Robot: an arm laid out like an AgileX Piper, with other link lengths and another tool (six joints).
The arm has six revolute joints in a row. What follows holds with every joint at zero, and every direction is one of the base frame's. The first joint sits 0.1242 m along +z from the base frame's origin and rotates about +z. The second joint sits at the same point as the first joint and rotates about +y. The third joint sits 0.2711 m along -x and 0.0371 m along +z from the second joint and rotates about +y. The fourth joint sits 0.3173 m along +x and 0.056 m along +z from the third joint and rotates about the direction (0.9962, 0, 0.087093). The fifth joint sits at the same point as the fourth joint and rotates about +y. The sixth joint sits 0.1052 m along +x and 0.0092 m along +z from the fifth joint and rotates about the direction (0.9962, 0, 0.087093). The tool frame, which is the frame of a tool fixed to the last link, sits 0.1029 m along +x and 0.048 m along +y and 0.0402 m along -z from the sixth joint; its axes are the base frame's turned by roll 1.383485, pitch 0.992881 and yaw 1.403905 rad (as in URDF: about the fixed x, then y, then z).
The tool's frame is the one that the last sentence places.
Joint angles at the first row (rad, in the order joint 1, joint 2, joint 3, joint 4, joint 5, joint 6):
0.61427, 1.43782, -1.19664, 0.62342, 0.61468, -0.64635
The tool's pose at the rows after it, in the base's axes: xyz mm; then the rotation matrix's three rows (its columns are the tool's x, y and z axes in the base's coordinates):
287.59 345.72 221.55; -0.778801 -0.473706 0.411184; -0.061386 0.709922 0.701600; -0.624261 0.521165 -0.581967
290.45 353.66 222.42; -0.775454 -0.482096 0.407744; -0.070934 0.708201 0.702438; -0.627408 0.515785 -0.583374
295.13 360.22 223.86; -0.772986 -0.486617 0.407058; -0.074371 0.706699 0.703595; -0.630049 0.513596 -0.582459
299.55 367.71 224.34; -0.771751 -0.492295 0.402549; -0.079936 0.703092 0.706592; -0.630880 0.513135 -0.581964
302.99 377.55 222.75; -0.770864 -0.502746 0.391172; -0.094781 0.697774 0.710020; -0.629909 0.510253 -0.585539
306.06 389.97 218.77; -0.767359 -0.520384 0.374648; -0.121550 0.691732 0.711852; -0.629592 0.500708 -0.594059
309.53 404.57 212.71; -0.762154 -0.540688 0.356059; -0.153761 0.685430 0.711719; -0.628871 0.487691 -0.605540
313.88 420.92 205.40; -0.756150 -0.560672 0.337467; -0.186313 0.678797 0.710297; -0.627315 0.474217 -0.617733
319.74 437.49 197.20; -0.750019 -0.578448 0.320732; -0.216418 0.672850 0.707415; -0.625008 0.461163 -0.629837
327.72 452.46 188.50; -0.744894 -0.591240 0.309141; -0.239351 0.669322 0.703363; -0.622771 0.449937 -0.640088
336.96 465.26 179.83; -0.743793 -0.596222 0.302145; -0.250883 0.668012 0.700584; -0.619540 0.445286 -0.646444
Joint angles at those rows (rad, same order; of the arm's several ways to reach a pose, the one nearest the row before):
0.63900, 1.46932, -1.22968, 0.60121, 0.61237, -0.63249
0.65301, 1.49761, -1.26366, 0.58440, 0.61292, -0.61862
0.65985, 1.52560, -1.29805, 0.57503, 0.61451, -0.60989
0.66695, 1.55735, -1.33407, 0.57197, 0.61739, -0.60688
0.67911, 1.59772, -1.37655, 0.56752, 0.62361, -0.60581
0.69720, 1.64927, -1.42968, 0.55539, 0.63346, -0.60496
0.71844, 1.71134, -1.49341, 0.53772, 0.64551, -0.60196
0.74029, 1.78274, -1.56869, 0.51729, 0.66006, -0.59576
0.75908, 1.86074, -1.65395, 0.49623, 0.67814, -0.58792
0.77158, 1.93985, -1.74268, 0.47700, 0.69681, -0.57949
0.77740, 2.01451, -1.82666, 0.46544, 0.71232, -0.57104

